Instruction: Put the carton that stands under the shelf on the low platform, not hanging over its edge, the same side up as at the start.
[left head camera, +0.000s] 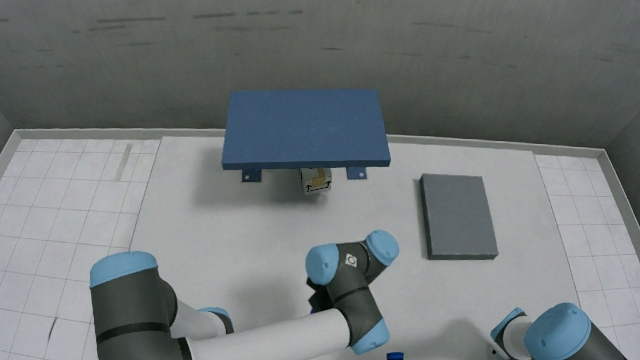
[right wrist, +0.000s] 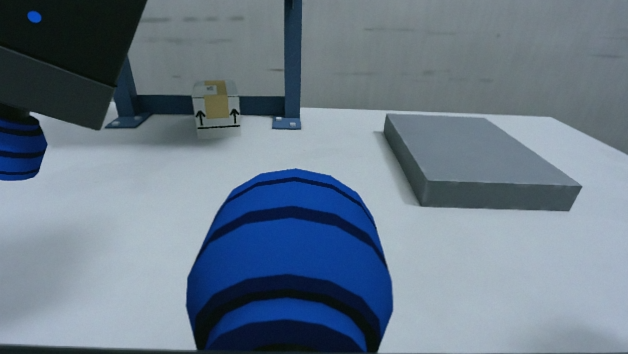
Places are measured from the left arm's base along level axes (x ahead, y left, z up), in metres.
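Where they show: right hand at its tool point: (left head camera: 394, 353) (right wrist: 294, 239).
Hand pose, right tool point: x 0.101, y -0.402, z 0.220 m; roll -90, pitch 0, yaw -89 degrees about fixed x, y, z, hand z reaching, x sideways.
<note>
After its pixels a point has its place.
The carton (left head camera: 316, 182) {x 0.688, y -0.199, z 0.070 m} (right wrist: 217, 107) {x 0.690, y -0.207, z 0.069 m} is white with tan tape and stands upright on the table under the front edge of the blue shelf (left head camera: 305, 129) {x 0.683, y -0.160, z 0.343 m} (right wrist: 293, 60) {x 0.826, y -0.360, z 0.149 m}. Its front face shows two black arrows pointing up; the shelf board hides its rear part in the left head view. The low platform (left head camera: 459, 217) {x 0.582, y -0.698, z 0.048 m} (right wrist: 475, 150) {x 0.560, y -0.709, z 0.048 m} is a flat grey slab to the right of the shelf. My left suction cup (left head camera: 313, 311) (right wrist: 20, 150) has nothing on it and is well in front of the carton. My right suction cup (left head camera: 395, 355) (right wrist: 290, 240) is also free, farther from the carton, at the near side.
The shelf's feet (left head camera: 251, 175) {x 0.749, y 0.039, z 0.005 m} (left head camera: 356, 173) {x 0.778, y -0.345, z 0.005 m} (right wrist: 286, 123) {x 0.784, y -0.346, z 0.005 m} stand on the table on both sides of the carton. A grey wall (left head camera: 320, 55) (right wrist: 450, 55) rises behind the shelf. The left arm's wrist (left head camera: 350, 260) {x 0.236, y -0.265, z 0.489 m} is over the table between the shelf and the near side.
</note>
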